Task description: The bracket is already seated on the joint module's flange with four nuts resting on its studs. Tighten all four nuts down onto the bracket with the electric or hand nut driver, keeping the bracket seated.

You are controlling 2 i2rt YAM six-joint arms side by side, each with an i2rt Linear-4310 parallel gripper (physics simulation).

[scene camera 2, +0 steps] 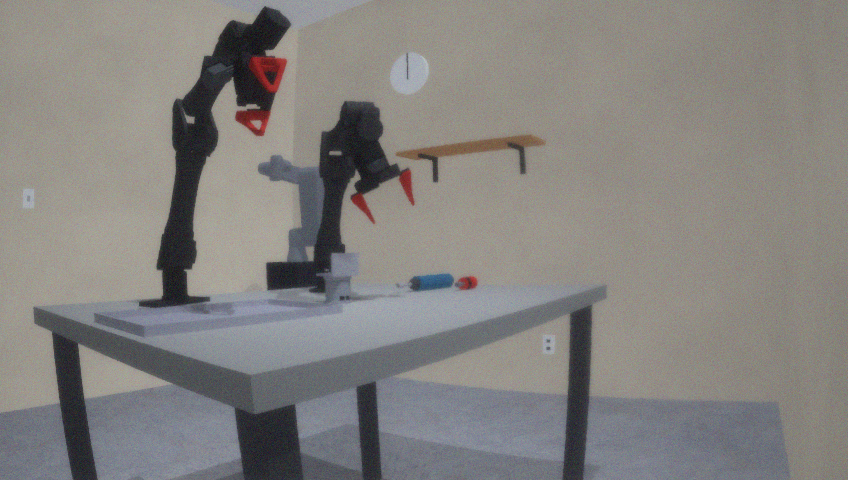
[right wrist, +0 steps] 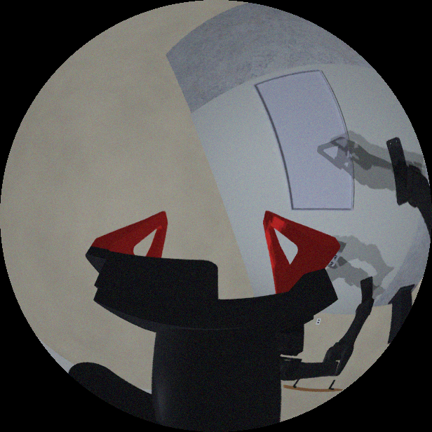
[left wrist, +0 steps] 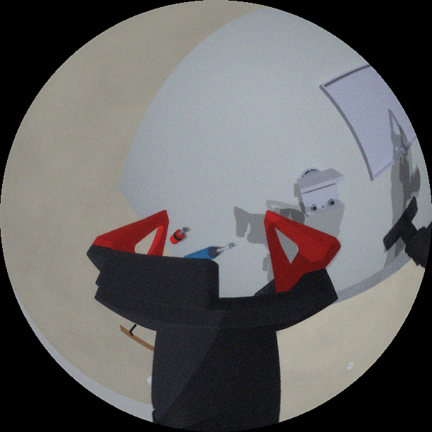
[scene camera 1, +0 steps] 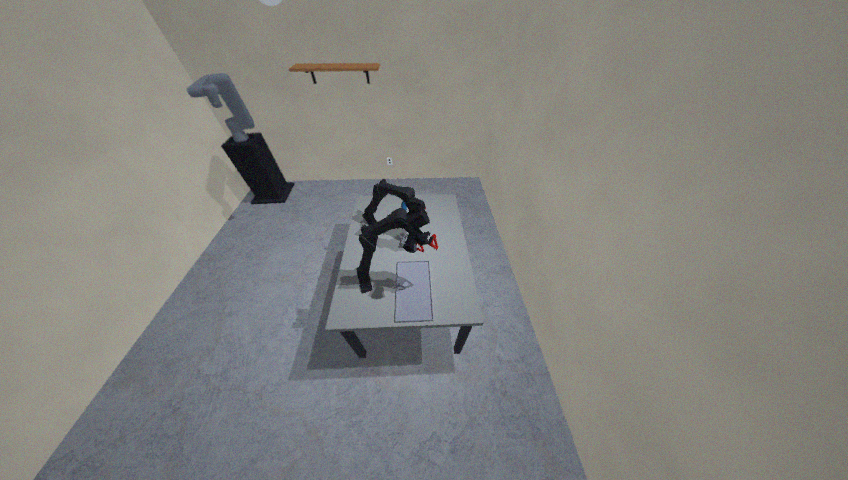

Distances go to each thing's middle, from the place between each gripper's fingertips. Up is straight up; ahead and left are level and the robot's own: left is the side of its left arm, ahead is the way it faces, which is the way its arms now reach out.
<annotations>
Now: right hand 100 mm past the shallow pale tray [scene camera 1: 414,302], 30 mm to the left of it and 340 mm above it. The rest, counted from my right hand: bracket [scene camera 2: 342,264] 130 mm behind, 330 mm to the left, 260 mm below.
The bracket is 9 cm behind my left hand, 9 cm to the right of it and 11 cm below it. The rest, counted from my left hand: shallow pale tray 6 cm behind, 45 cm to the right, 19 cm below.
</annotations>
